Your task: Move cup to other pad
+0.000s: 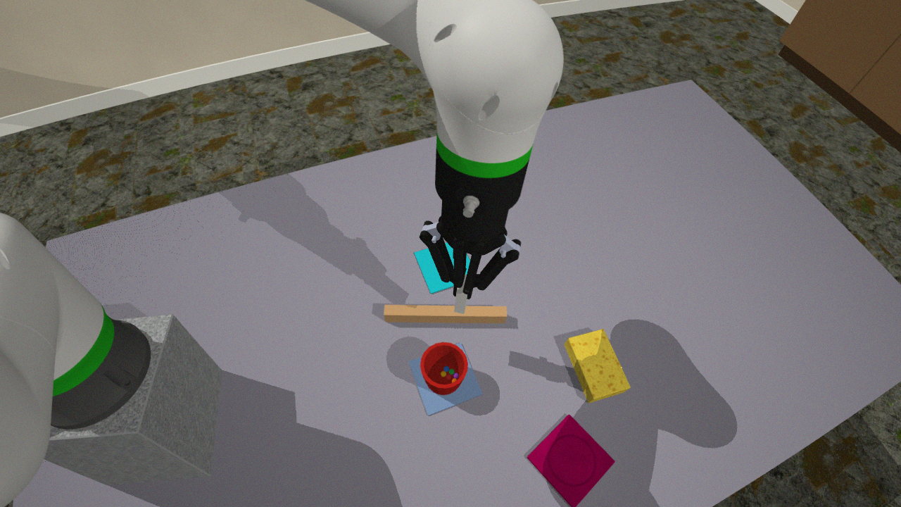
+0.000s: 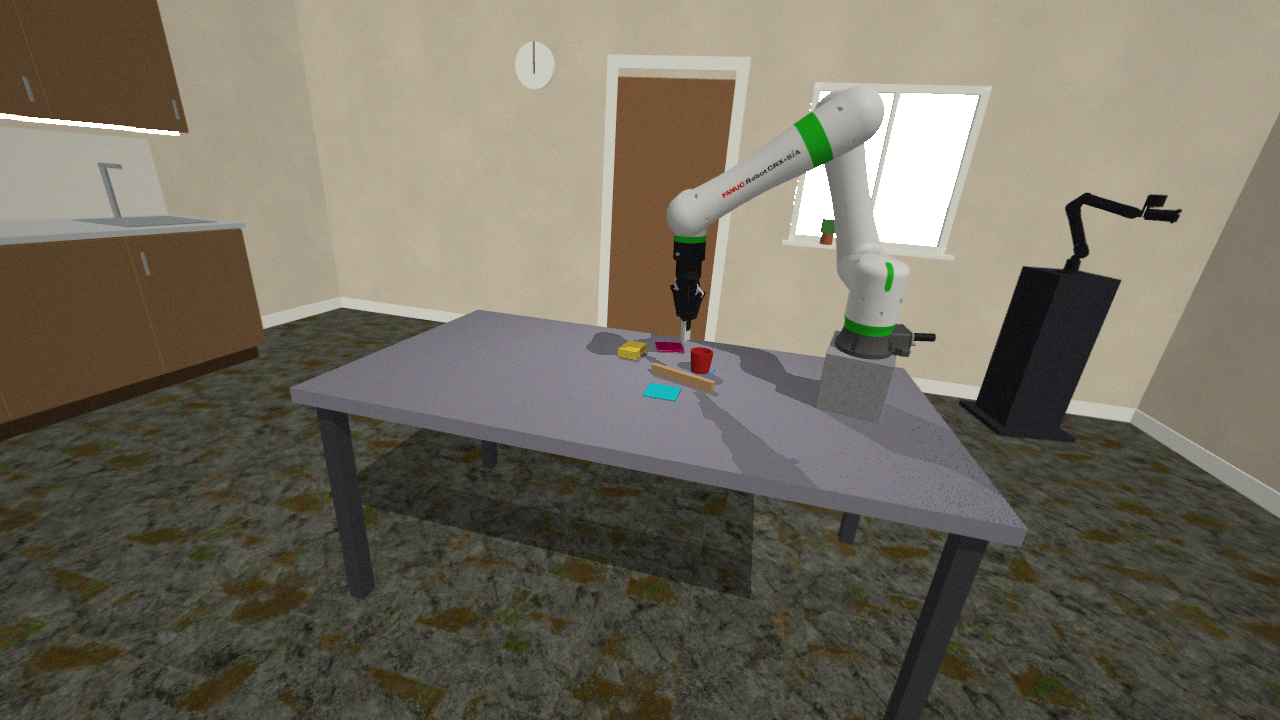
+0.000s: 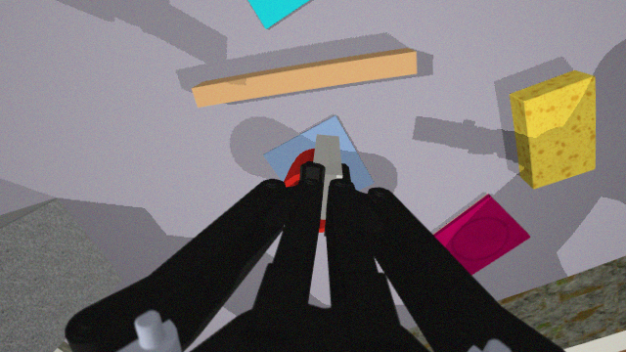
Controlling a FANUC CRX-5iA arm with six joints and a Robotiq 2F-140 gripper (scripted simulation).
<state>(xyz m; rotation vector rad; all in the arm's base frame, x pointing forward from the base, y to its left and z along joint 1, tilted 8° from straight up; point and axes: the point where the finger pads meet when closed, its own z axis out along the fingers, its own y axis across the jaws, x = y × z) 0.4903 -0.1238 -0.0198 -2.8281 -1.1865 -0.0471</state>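
My gripper is now 60 mm past the cup, 60 mm to the left of it and 130 mm above it. Also, from my hand: wooden rail: 40 mm to the left, 150 mm below; then yellow sponge: 170 mm ahead, 180 mm to the right, 140 mm below; then teal pad: 60 mm ahead, 140 mm to the left, 170 mm below.
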